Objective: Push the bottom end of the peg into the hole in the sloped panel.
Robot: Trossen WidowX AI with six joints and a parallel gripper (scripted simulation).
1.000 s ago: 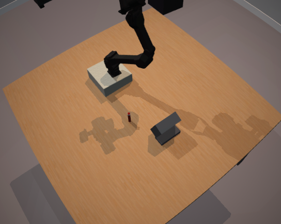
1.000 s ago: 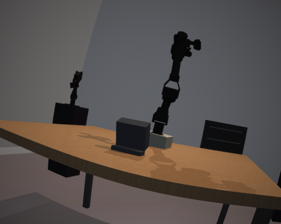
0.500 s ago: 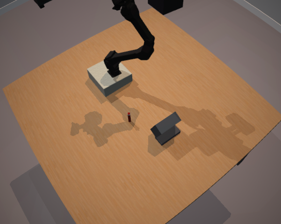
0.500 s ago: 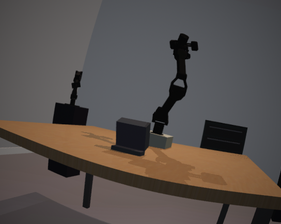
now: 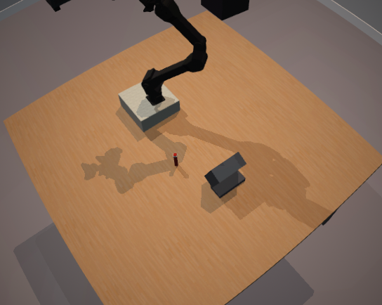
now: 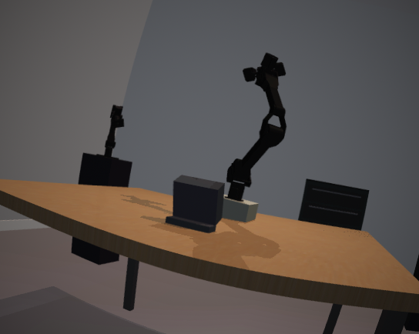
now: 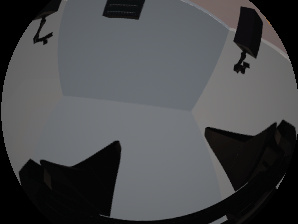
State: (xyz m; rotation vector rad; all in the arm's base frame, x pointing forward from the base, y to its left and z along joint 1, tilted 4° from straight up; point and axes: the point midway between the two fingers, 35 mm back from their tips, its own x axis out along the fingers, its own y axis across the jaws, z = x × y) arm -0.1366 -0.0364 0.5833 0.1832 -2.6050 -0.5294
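Now: gripper tip 46 cm short of the dark red peg, 9 cm to the left of it and 62 cm above it. Also, from my gripper tip: dark sloped panel 63 cm ahead, 3 cm to the left, 60 cm below.
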